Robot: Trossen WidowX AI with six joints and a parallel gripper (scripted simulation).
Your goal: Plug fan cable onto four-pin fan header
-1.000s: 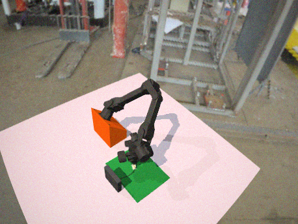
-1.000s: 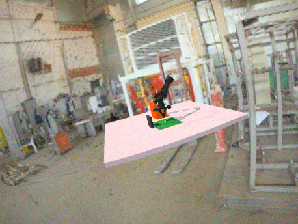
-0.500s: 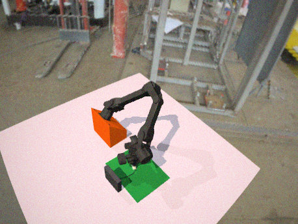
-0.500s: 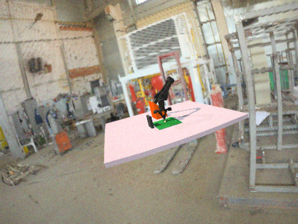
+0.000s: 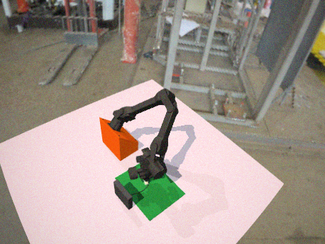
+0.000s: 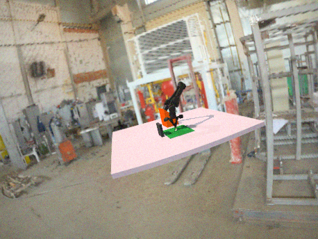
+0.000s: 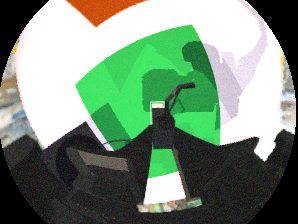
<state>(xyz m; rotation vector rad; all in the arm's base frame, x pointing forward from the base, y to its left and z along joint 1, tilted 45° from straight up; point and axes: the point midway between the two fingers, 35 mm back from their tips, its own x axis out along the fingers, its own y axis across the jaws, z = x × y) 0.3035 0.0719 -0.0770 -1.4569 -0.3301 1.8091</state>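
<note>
Now: gripper tip 10 mm below the dark plug and 10 mm past it. Round my gripper tip: green board: 60 mm below, 30 mm ahead; then black fan: 150 mm to the right, 20 mm above, 10 mm ahead; then four-pin fan header: 40 mm below, 10 mm behind.
</note>
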